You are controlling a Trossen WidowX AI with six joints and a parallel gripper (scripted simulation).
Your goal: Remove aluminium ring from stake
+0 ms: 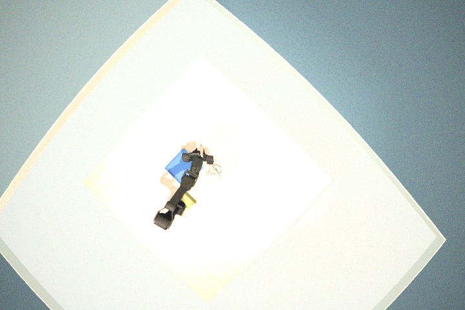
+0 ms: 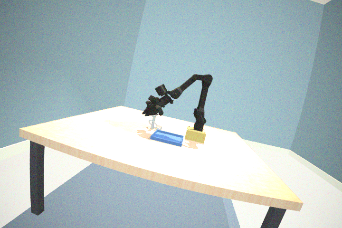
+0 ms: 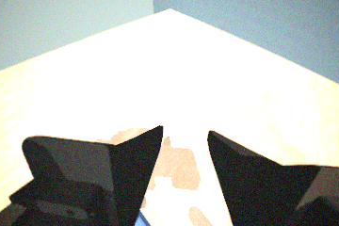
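Right now my gripper tip is 4 cm past the aluminium ring, 17 cm to the left of it and 9 cm above it. Also, from my gripper tip: blue tray (19 cm behind, 1 cm to the right, 11 cm below).
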